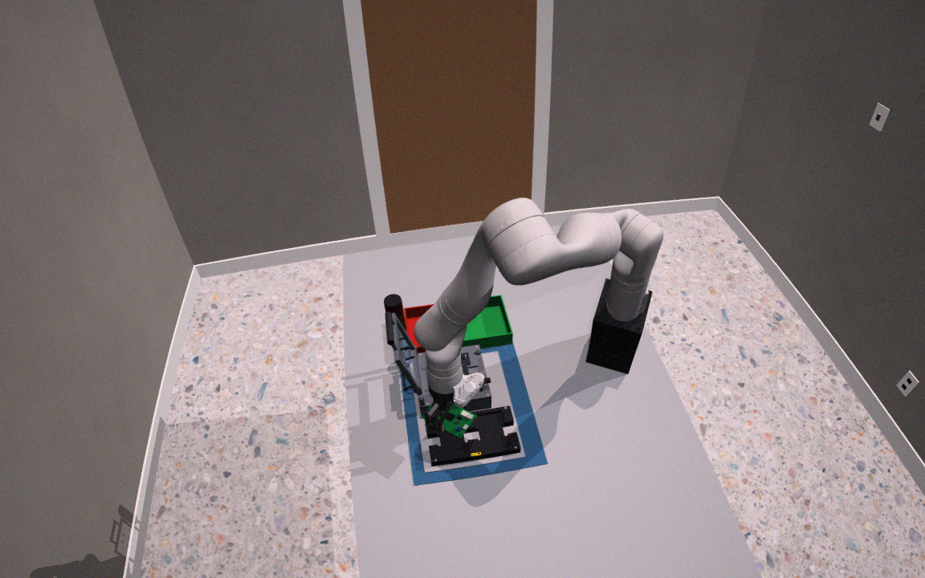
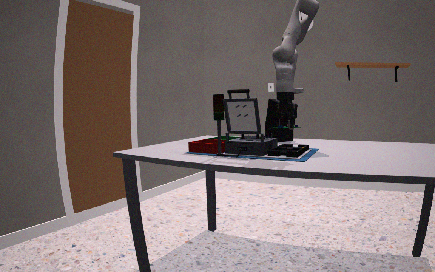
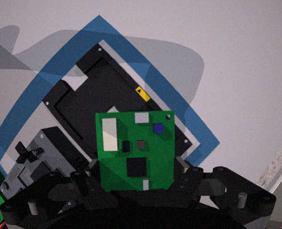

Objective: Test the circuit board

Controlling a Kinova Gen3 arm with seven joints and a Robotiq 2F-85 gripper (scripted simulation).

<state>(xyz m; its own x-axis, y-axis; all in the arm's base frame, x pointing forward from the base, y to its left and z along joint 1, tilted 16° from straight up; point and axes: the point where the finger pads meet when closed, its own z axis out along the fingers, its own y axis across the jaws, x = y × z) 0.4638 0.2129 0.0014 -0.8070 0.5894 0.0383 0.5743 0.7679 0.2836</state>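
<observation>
Now: hand right at the green circuit board. From my hand the other things lie so: red bin 37 cm to the right, 11 cm below, 4 cm ahead; then latch hook 12 cm to the right, 9 cm behind, 3 cm below; then lid 16 cm to the right, 10 cm ahead, 6 cm above.
</observation>
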